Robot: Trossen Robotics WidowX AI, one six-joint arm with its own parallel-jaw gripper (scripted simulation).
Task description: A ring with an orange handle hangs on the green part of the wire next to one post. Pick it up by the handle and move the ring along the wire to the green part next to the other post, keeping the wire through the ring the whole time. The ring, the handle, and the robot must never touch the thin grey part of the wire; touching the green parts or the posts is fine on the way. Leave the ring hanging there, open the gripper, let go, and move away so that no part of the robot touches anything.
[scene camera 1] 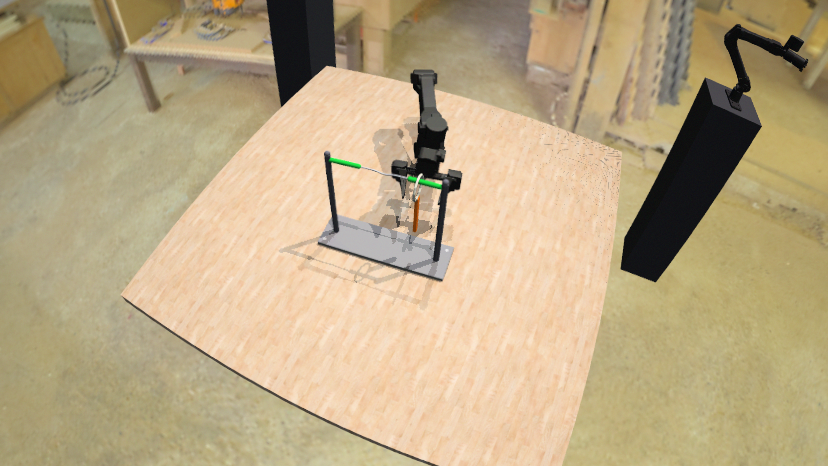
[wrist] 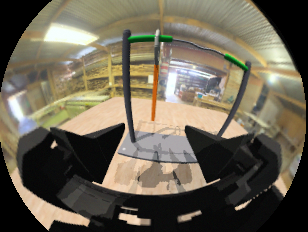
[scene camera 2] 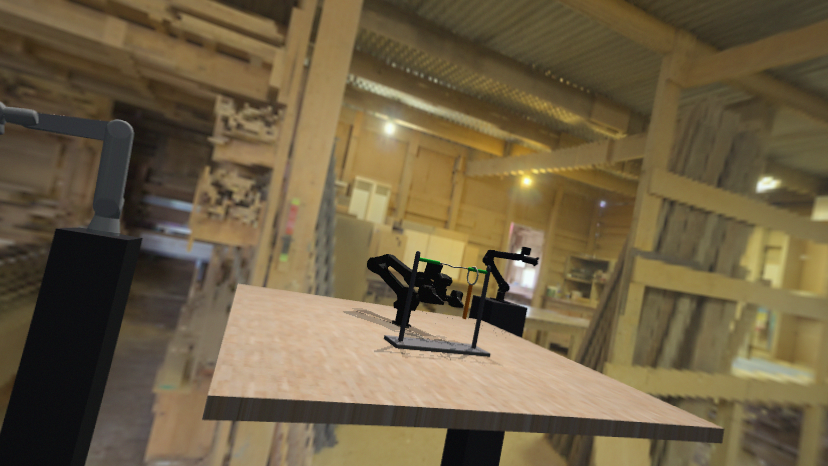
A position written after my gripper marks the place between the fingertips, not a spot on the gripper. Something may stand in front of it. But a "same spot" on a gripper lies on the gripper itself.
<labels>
My gripper shows in scene camera 1 (420, 201), in the wrist view and in scene camera 2. One and the same spot on my gripper: (scene camera 2: 431, 297) is (wrist: 224, 166).
</labels>
